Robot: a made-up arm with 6 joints.
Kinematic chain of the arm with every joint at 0, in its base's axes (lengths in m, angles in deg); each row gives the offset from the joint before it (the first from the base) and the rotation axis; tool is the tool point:
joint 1: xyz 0 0 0.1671 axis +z
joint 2: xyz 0 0 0 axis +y
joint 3: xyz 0 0 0.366 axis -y
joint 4: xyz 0 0 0 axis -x
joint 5: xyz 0.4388 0 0 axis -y
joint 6: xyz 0 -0.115 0 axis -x
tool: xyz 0 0 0
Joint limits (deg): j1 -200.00..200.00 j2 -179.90..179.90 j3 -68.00..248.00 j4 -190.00..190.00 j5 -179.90..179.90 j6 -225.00..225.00
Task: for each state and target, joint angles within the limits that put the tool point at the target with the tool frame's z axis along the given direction. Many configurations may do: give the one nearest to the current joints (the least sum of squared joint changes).
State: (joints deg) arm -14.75 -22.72 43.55 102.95 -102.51 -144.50
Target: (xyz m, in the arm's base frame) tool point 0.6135 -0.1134 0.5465 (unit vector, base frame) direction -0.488 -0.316 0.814
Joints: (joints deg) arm -6.84 28.46 21.97 69.87 -80.66 -122.90
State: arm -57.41 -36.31 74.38 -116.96 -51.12 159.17
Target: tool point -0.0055 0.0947 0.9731 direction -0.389 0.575 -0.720
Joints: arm -46.26 -12.96 88.27 -122.33 -47.10 141.45
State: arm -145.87 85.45 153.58 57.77 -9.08 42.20
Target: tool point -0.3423 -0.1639 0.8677 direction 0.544 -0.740 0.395
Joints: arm -142.76 42.04 104.55 48.17 -24.14 29.11
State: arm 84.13 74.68 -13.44 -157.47 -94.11 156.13
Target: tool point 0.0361 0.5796 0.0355 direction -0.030 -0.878 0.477
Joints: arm 75.38 54.33 6.37 -165.62 -110.94 173.81
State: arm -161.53 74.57 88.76 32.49 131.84 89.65
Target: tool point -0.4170 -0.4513 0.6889 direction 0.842 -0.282 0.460
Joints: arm -122.04 57.47 107.10 -7.20 147.89 113.98
